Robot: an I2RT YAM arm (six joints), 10 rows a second.
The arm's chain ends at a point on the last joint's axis. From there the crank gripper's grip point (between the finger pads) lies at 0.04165 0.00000 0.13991 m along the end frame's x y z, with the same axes.
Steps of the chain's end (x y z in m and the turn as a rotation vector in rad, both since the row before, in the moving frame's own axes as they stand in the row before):
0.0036 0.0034 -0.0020 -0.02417 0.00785 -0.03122
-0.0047 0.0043 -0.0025 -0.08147 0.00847 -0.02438
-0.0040 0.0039 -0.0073 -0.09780 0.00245 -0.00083
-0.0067 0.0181 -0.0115 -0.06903 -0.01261 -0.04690
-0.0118 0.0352 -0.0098 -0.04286 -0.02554 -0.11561
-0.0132 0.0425 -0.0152 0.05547 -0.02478 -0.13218
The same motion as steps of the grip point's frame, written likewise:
0.0047 0.0055 -0.0024 -0.02417 0.00785 -0.03122
-0.0034 0.0146 -0.0033 -0.08147 0.00847 -0.02438
-0.0037 0.0175 -0.0081 -0.09780 0.00245 -0.00083
-0.0083 0.0259 -0.0113 -0.06903 -0.01261 -0.04690
-0.0153 0.0366 -0.0088 -0.04286 -0.02554 -0.11561
-0.0175 0.0295 -0.0146 0.05547 -0.02478 -0.13218

